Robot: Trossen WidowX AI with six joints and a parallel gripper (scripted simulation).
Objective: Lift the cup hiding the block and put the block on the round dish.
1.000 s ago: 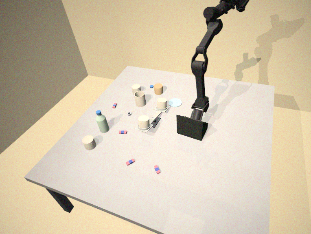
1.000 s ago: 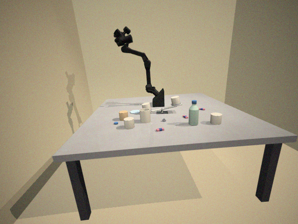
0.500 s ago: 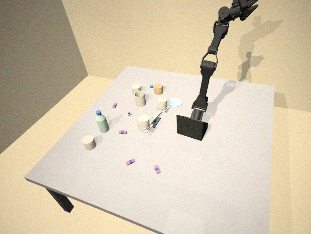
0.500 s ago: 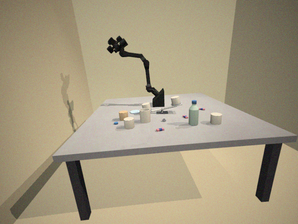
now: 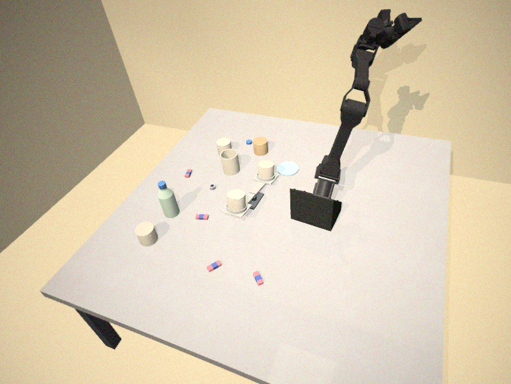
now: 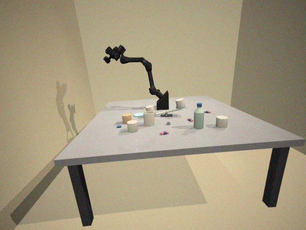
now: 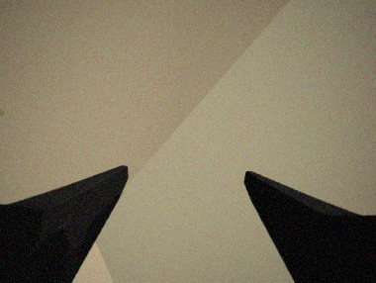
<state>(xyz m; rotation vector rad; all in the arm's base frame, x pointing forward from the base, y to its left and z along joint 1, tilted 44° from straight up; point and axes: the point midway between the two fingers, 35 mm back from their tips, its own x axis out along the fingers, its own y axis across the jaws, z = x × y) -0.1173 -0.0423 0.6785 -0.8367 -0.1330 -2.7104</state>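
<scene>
Right now the green block is 48 cm ahead of my gripper tip, 38 cm to the left of it and 51 cm below it. The rest, counted from my gripper tip: pale blue round dish: 41 cm ahead, 28 cm to the left, 55 cm below; blue disc: 67 cm ahead, 13 cm to the left, 55 cm below; orange cylinder: 59 cm ahead, 20 cm to the left, 52 cm below.
</scene>
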